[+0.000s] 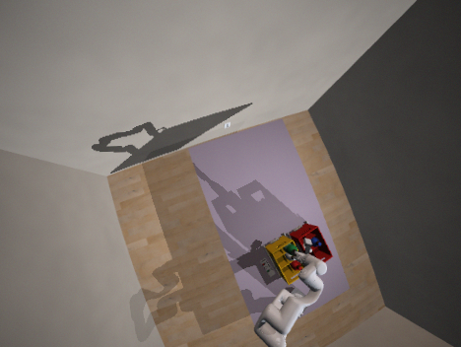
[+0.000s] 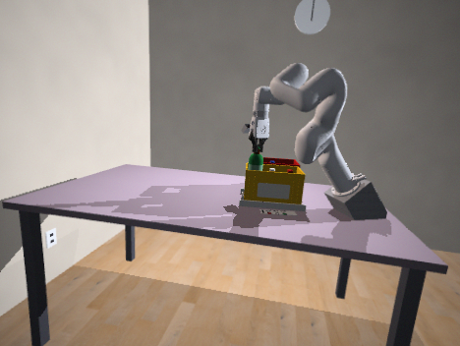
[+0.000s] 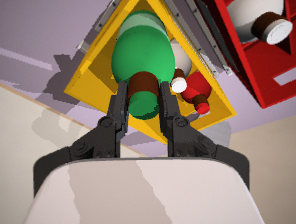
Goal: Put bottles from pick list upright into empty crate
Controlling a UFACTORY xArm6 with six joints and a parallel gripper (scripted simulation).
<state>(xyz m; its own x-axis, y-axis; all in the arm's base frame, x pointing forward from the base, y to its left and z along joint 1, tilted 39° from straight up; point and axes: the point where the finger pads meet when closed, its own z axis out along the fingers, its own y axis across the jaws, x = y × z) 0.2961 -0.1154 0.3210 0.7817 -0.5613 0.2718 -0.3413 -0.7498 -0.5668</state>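
The green-label bottle is 70 mm below my hand. The rest, counted from my hand: red crate (30 mm behind, 210 mm to the right, 180 mm below); white bottle (80 mm behind, 30 mm to the right, 180 mm below); yellow crate (90 mm behind, 10 mm to the left, 180 mm below).
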